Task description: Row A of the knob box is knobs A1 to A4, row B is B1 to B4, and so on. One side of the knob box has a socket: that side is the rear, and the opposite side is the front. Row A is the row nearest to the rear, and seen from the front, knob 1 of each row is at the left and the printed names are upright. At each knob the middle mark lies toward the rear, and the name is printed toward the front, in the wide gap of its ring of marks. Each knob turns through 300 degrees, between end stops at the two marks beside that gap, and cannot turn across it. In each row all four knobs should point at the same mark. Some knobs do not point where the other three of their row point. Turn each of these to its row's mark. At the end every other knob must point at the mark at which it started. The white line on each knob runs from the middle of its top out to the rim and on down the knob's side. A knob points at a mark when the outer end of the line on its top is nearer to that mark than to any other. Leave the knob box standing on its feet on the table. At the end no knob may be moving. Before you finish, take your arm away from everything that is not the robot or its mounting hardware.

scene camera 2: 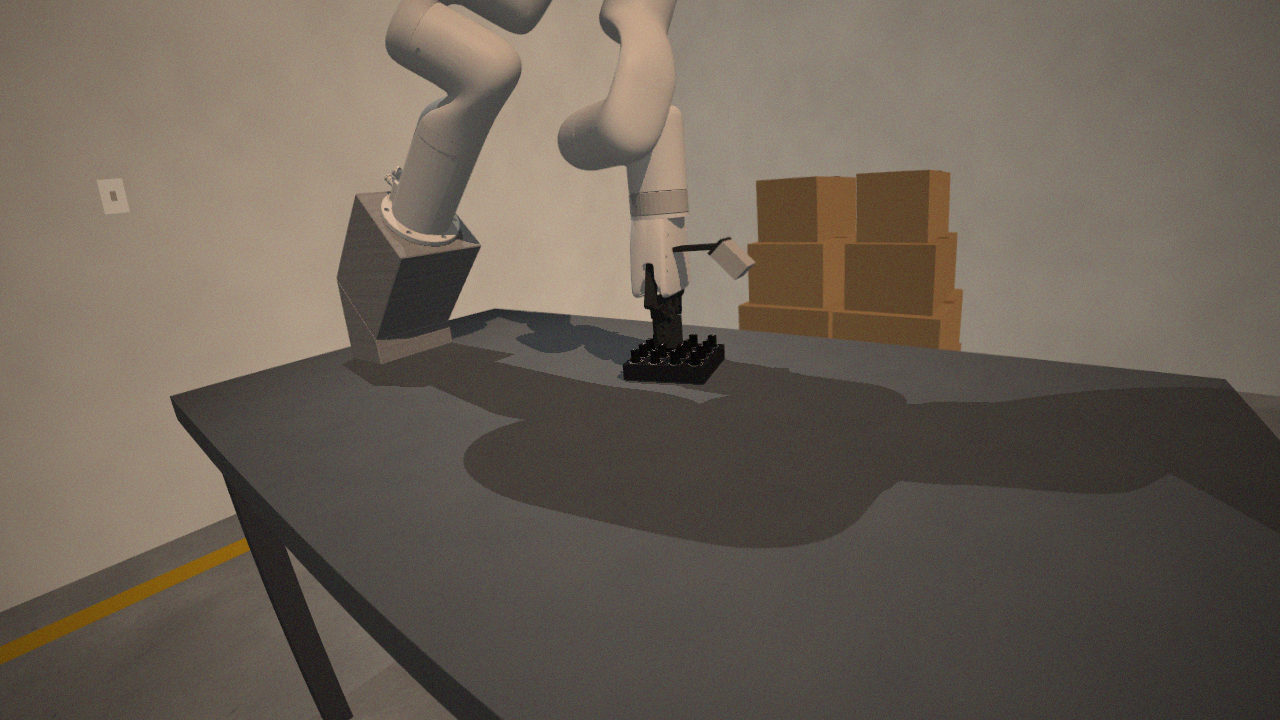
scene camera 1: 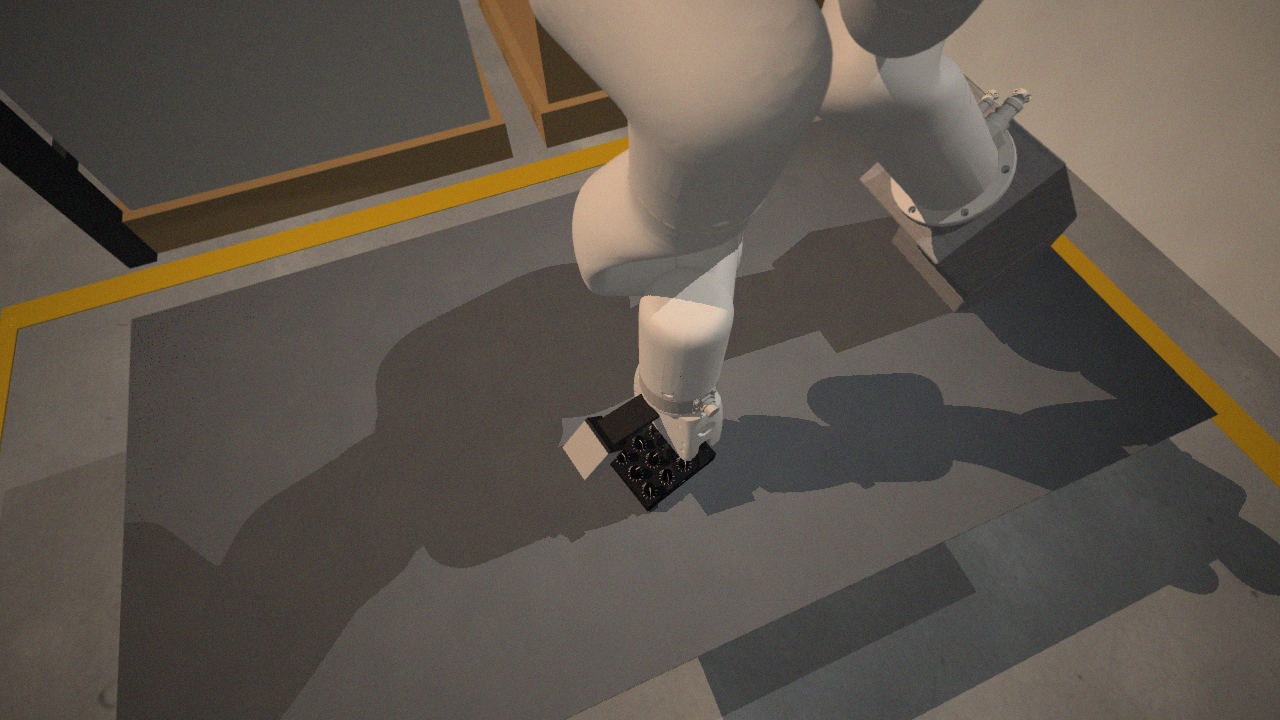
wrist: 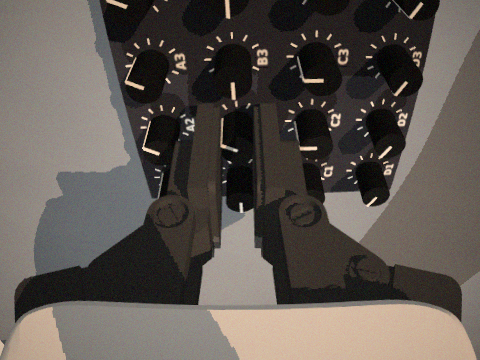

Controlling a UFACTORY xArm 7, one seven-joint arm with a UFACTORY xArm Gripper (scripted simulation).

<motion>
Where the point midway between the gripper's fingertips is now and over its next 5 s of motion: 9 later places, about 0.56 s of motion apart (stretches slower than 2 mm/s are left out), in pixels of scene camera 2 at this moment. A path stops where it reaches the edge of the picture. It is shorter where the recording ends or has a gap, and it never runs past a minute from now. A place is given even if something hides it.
The gripper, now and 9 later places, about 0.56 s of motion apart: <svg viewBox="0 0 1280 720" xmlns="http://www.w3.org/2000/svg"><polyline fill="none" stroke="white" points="668,345 668,336 667,320 671,317 685,307 688,302 681,302 668,306 665,308 666,314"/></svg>
</motion>
